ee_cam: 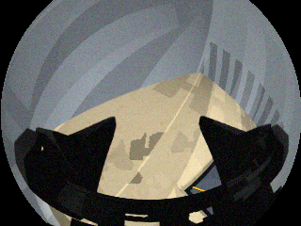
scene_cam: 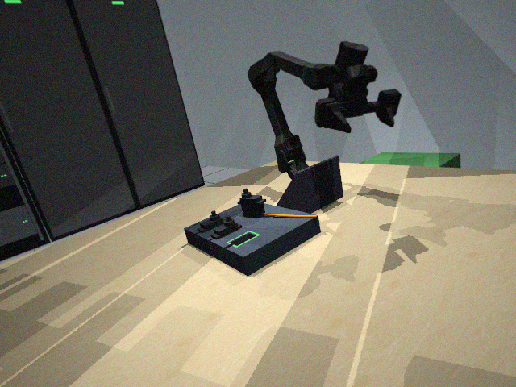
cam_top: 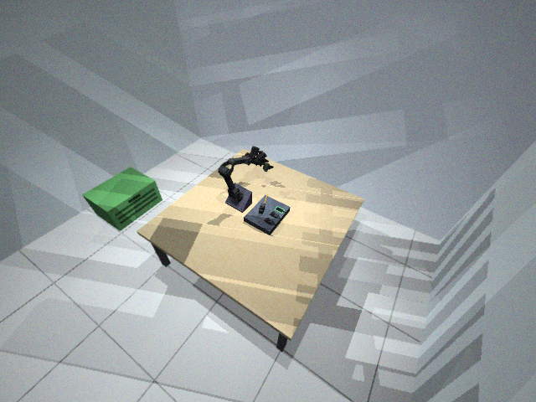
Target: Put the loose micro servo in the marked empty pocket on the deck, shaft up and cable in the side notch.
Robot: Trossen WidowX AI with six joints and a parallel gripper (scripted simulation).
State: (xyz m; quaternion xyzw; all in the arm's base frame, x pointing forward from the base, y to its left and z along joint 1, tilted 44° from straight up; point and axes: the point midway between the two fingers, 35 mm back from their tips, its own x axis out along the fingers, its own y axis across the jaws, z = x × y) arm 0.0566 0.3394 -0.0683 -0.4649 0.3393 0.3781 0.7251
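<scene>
Now: the dark robot deck 29 cm to the right of my gripper tip, 23 cm below it and 14 cm ahead of it.
</scene>
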